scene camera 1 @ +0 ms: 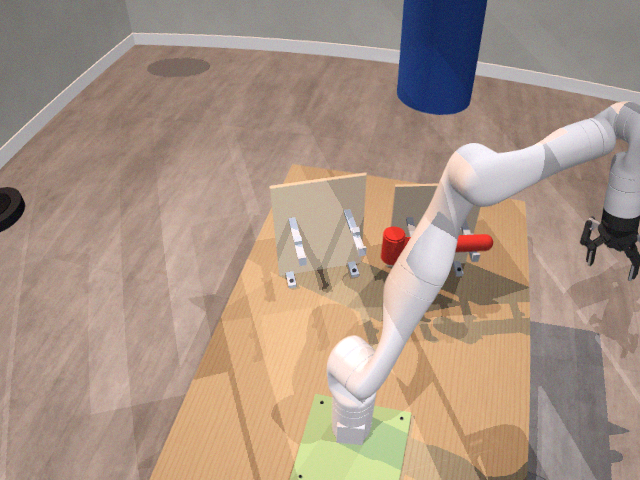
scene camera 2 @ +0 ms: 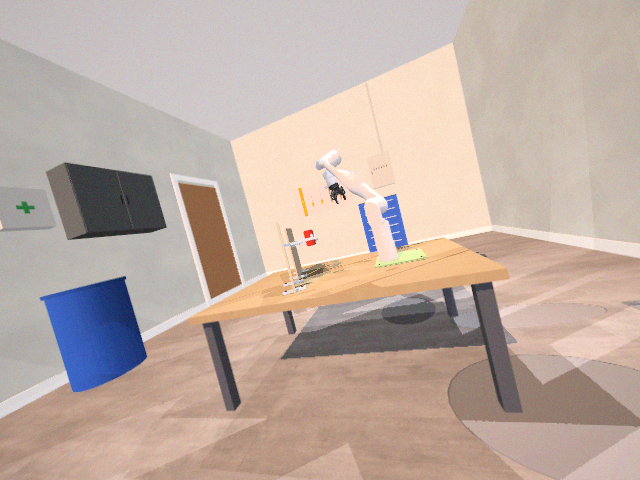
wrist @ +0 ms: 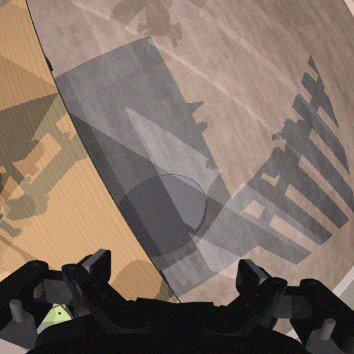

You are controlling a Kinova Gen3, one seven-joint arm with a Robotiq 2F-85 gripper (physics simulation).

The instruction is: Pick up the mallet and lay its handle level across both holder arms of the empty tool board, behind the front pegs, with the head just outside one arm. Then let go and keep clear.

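Seen in the pictures: gripper, fingertip midpoint: [scene camera 1: 610,271] [scene camera 2: 342,201] [wrist: 173,269]; arm's base, link origin: [scene camera 1: 351,426] [scene camera 2: 388,259].
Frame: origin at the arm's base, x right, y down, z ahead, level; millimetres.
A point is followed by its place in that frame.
The red mallet [scene camera 1: 393,248] [scene camera 2: 309,237] rests with its handle across the holder arms of the right board [scene camera 1: 407,198] @[y -256, x 92, z 529 mm]. Its head is outside that board's left arm, and my arm hides the middle of the handle in scene camera 1. The empty tool board [scene camera 1: 317,206] @[y -239, x -141, z 489 mm] [scene camera 2: 281,248] @[y -201, x -254, z 457 mm] stands to the left, with a left holder arm [scene camera 1: 296,240] @[y -226, x -178, z 373 mm] and a right holder arm [scene camera 1: 354,231] @[y -227, x -38, z 420 mm] bearing no tool. My gripper [scene camera 1: 612,269] @[y -400, x 512, z 192 mm] [scene camera 2: 338,199] @[y -400, x 512, z 192 mm] [wrist: 173,269] @[y -400, x 512, z 192 mm] is open and empty, high up and out past the table's right edge, well apart from the mallet and both boards.
Both boards stand near the far end of the wooden table [scene camera 1: 248,351] @[y 11, x -287, z 183 mm] [scene camera 2: 439,273] @[y 11, x -382, z -128 mm]. My arm rises from the green base plate [scene camera 1: 315,439] @[y 0, x -79, z -44 mm] [scene camera 2: 419,254] @[y -1, x -47, z -144 mm] and passes in front of the right board. A blue barrel [scene camera 1: 439,56] [scene camera 2: 95,335] stands on the floor beyond the table.
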